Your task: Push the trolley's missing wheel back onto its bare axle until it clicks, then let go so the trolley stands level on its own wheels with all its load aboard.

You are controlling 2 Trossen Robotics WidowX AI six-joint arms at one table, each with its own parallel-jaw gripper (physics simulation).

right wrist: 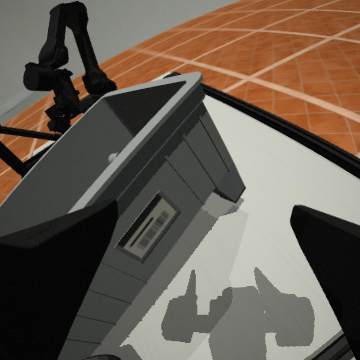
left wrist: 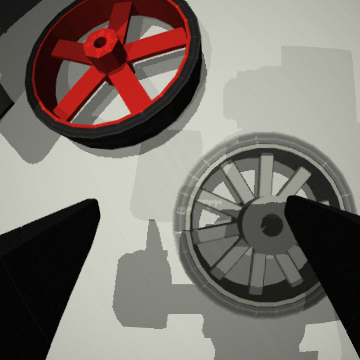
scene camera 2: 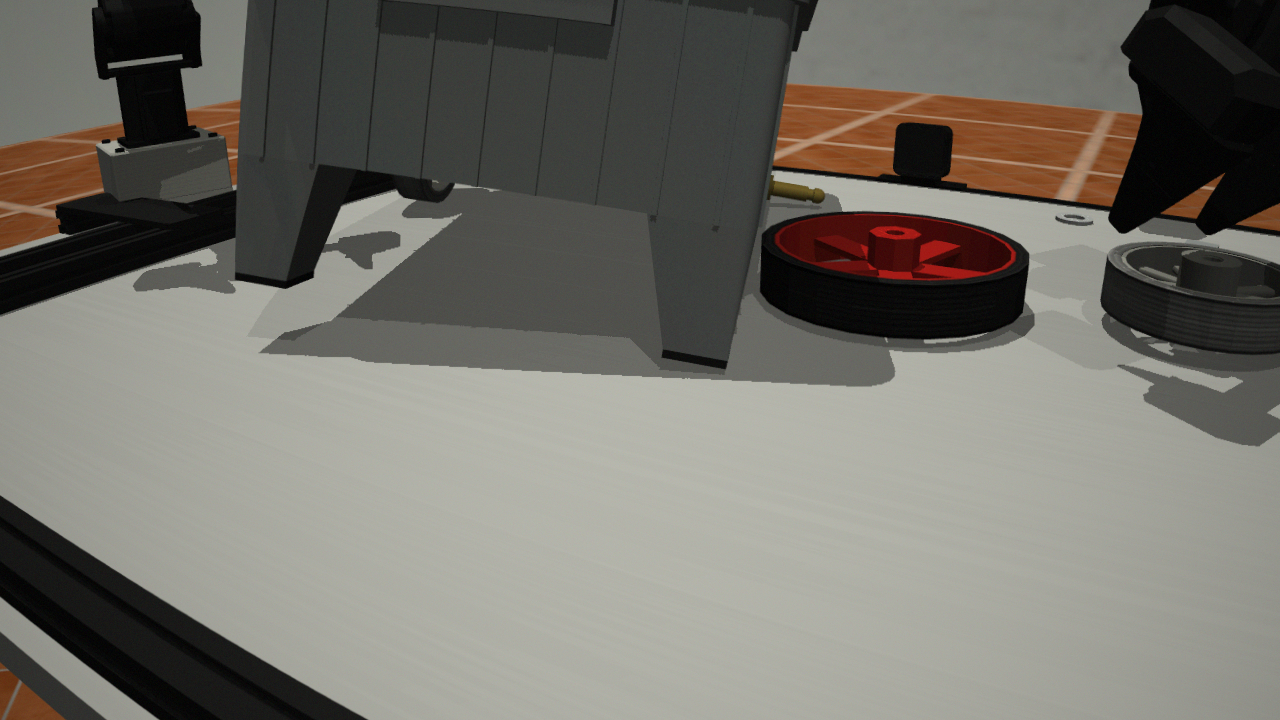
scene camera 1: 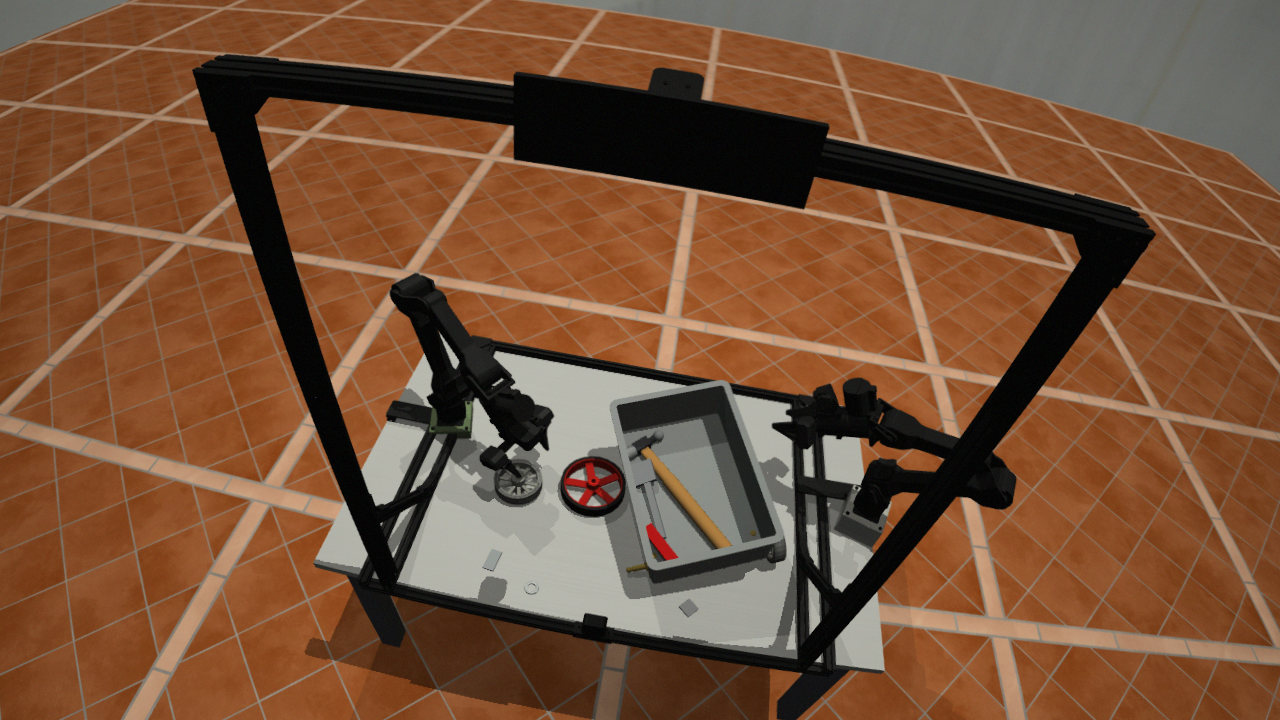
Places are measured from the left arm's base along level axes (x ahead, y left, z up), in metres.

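Pixels of known places: left gripper, fingertip midpoint: (left wrist: 193,206) (scene camera 2: 1161,228) (scene camera 1: 533,463); right gripper, fingertip midpoint: (right wrist: 205,210) (scene camera 1: 779,418); left arm's base, link origin: (scene camera 1: 451,415); right arm's base, link origin: (scene camera 2: 158,139) (scene camera 1: 868,508).
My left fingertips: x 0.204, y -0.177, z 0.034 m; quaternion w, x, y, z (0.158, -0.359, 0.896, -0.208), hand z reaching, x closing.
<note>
Ahead of a thing's pixels: the offset from my left fingertips to its top centre. "pt": to the spot under its first point.
The grey trolley {pt dx +0.456, dy -0.111, dz +0.117 m} (scene camera 1: 749,465) (scene camera 2: 501,107) (right wrist: 200,150) stands on its legs at one end. Its brass bare axle {pt dx +0.208, dy -0.252, dz -0.044 m} (scene camera 1: 635,568) (scene camera 2: 796,189) sticks out at the near left corner in scene camera 1; a fitted wheel {dx +0.514, dy -0.221, dz +0.050 m} (scene camera 1: 776,550) (scene camera 2: 425,188) is opposite. A red-spoked wheel {dx +0.135, dy -0.037, dz -0.022 m} (scene camera 1: 592,481) (scene camera 2: 893,246) (left wrist: 102,50) lies flat beside the trolley. A smaller grey wheel {dx -0.036, dy -0.022, dz -0.019 m} (scene camera 1: 537,492) (scene camera 2: 1190,308) (left wrist: 255,230) lies flat left of it. My open left gripper (scene camera 1: 531,461) (scene camera 2: 1163,228) (left wrist: 193,206) hangs low above the grey wheel, holding nothing. My open, empty right gripper (scene camera 1: 781,419) (right wrist: 205,205) is beside the trolley's far right side.
A wooden-handled hammer {dx +0.329, dy -0.101, dz +0.042 m} (scene camera 1: 684,497) and a red-handled tool {dx +0.267, dy -0.229, dz +0.009 m} (scene camera 1: 660,541) lie in the trolley. A grey plate {dx -0.093, dy -0.207, dz -0.060 m} (scene camera 1: 492,559), a ring {dx -0.011, dy -0.275, dz -0.060 m} (scene camera 1: 531,588) (scene camera 2: 1073,218) and a grey square {pt dx +0.311, dy -0.345, dz -0.060 m} (scene camera 1: 688,608) lie near the front edge. A black frame (scene camera 1: 290,313) stands around the table.
</note>
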